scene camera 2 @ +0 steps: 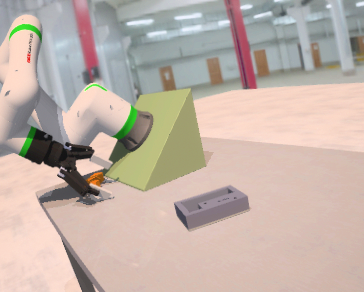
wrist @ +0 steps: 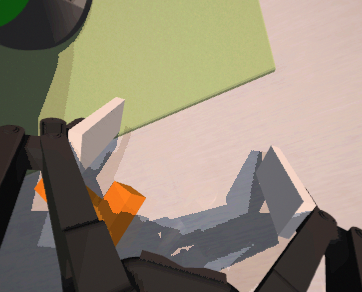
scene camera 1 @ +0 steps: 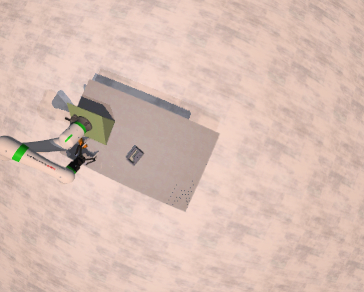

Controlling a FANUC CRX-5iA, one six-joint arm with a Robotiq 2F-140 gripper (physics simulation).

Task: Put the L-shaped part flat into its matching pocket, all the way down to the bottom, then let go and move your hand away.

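Places are measured from the arm's base along level axes (x ahead, y left, z up), in metres.
Pixels of known places: gripper, fingertip midpoint: [scene camera 2: 109, 180] [wrist: 193, 138] [scene camera 1: 92, 147]; arm's base, link origin: [scene camera 2: 139, 131] [scene camera 1: 84, 123].
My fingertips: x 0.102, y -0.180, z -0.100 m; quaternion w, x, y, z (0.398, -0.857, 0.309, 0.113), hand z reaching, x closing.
Observation:
Ahead of a thing's pixels: the offset from my fingertips to its middle. Level surfaces: height alone.
The orange L-shaped part {dz -0.025, dx -0.131, dy -0.010 m} [scene camera 1: 83, 144] [scene camera 2: 95, 179] [wrist: 121, 201] is on the table near the foot of the green wedge. In the wrist view the left finger covers its middle, so its full outline is hidden. My gripper [scene camera 1: 93, 158] [scene camera 2: 103, 176] [wrist: 193, 138] is wide open and tilted low at the table's edge. The part is beside and partly behind the left finger, and nothing is held. The grey block with the pocket {dz -0.022, dx +0.396, dy +0.087 m} [scene camera 1: 139, 158] [scene camera 2: 212, 216] lies on the table, well apart from the gripper. Its recess is open at the top and has no orange part in it.
The green wedge [scene camera 1: 107, 131] [scene camera 2: 176, 150] [wrist: 175, 50] stands close beside the gripper. A round grey flange with a green-ringed white arm section [scene camera 2: 102, 117] rests against its slope. The table {dz -0.040 m} [scene camera 1: 170, 145] [scene camera 2: 300, 225] extends past the pocket block.

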